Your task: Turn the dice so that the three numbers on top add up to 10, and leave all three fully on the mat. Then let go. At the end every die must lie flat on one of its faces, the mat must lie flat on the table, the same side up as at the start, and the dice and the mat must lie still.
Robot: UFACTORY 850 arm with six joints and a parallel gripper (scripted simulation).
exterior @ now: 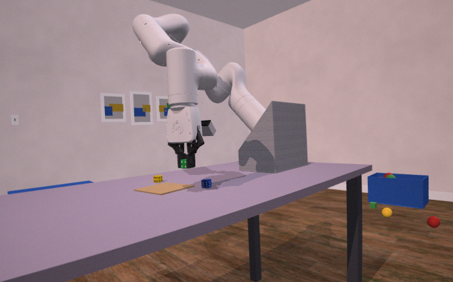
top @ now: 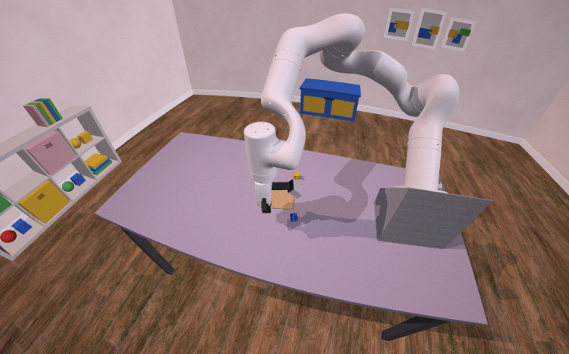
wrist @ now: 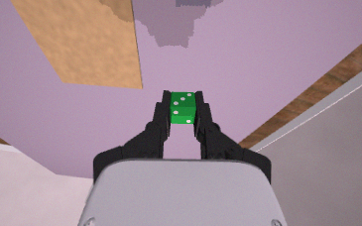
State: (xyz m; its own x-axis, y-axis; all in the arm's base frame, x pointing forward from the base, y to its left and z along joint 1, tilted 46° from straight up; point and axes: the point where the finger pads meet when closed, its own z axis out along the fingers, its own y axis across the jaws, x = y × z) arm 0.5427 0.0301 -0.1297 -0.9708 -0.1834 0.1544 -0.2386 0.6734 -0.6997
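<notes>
Right now my hand is 140 mm to the left of the tan mat and 100 mm above it. The rest, counted from my hand: blue die (100 mm behind, 30 mm to the right, 90 mm below); green die (10 mm below); yellow die (60 mm behind, 270 mm to the right, 90 mm below).
</notes>
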